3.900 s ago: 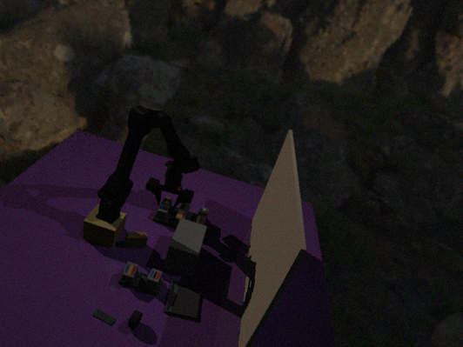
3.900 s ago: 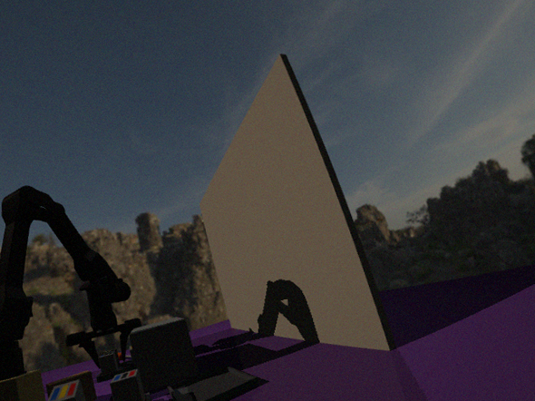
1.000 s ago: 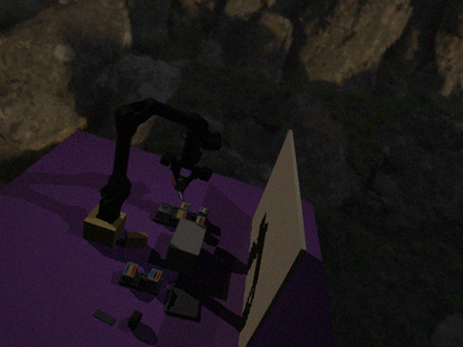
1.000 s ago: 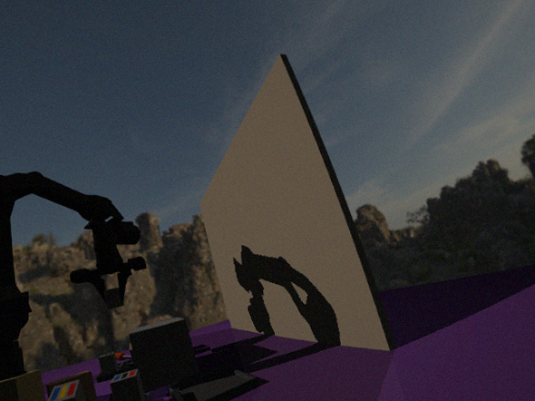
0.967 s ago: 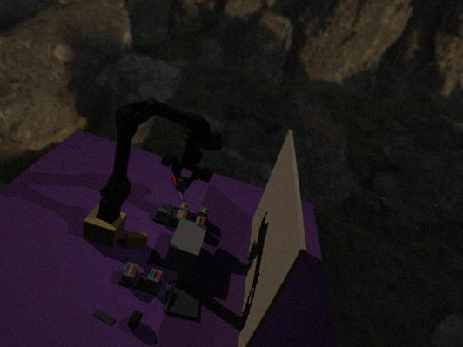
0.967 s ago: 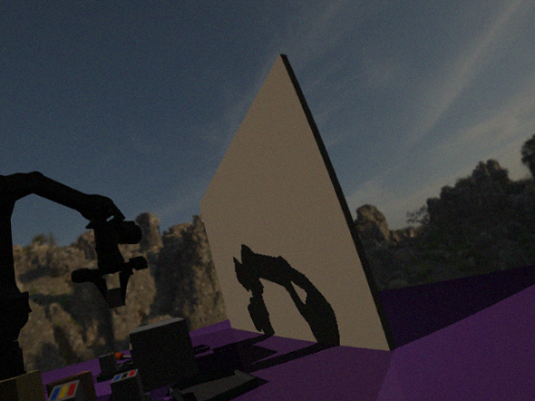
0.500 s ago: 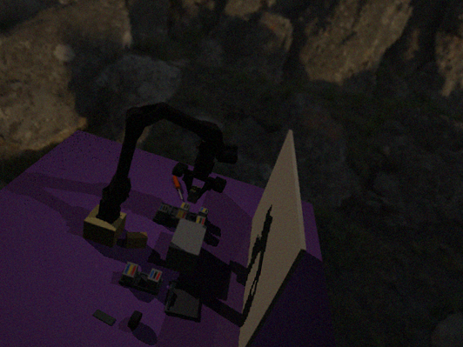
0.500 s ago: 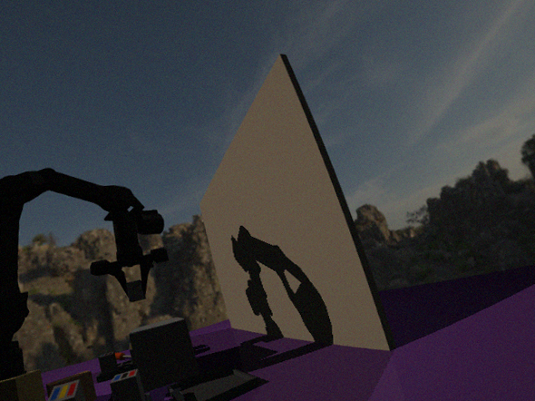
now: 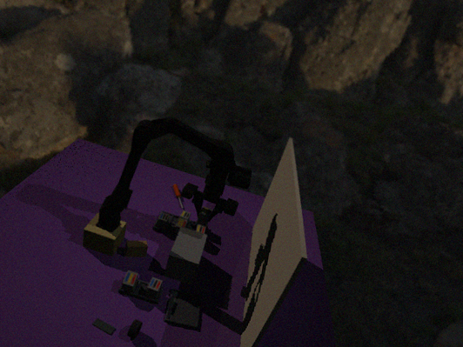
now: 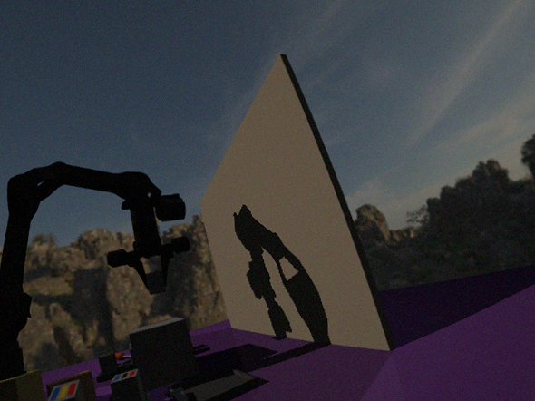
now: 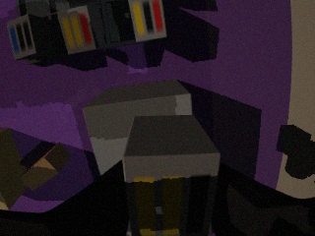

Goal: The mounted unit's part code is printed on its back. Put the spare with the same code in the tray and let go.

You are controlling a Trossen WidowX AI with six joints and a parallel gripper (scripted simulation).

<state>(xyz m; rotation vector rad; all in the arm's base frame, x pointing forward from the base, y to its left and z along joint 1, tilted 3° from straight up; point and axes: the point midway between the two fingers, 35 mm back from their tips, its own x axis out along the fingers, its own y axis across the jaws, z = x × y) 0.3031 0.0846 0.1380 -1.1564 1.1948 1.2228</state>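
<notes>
Now: gripper tip 25 cm to the left of the flat grey tray, 17 cm above it and 5 cm short of it. Round my gripper tip: white panel (23 cm ahead, 5 cm above, 4 cm to the right); then dark spare block (2 cm above).
</notes>
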